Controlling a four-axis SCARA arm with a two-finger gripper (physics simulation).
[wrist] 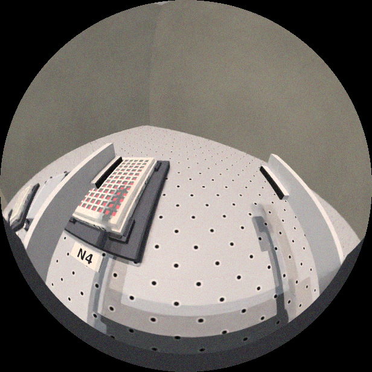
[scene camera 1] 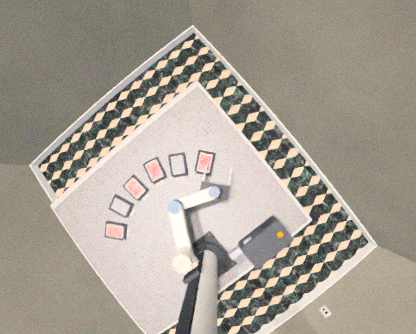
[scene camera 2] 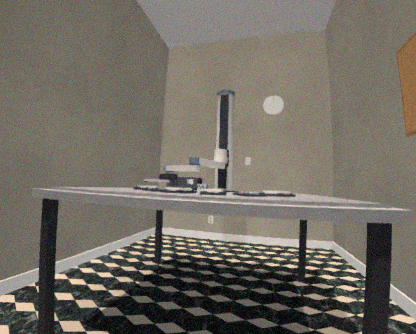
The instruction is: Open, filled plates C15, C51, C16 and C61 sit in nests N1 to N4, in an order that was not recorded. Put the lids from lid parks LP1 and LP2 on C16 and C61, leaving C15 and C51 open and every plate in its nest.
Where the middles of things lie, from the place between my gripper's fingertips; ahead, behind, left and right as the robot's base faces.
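Dark grey box (scene camera 1: 265,244): 10 mm below my hand, 70 mm to the left of it, 580 mm behind it. Nest N4 (wrist: 142,214): 60 mm below my hand, 60 mm to the left of it, 80 mm ahead of it.
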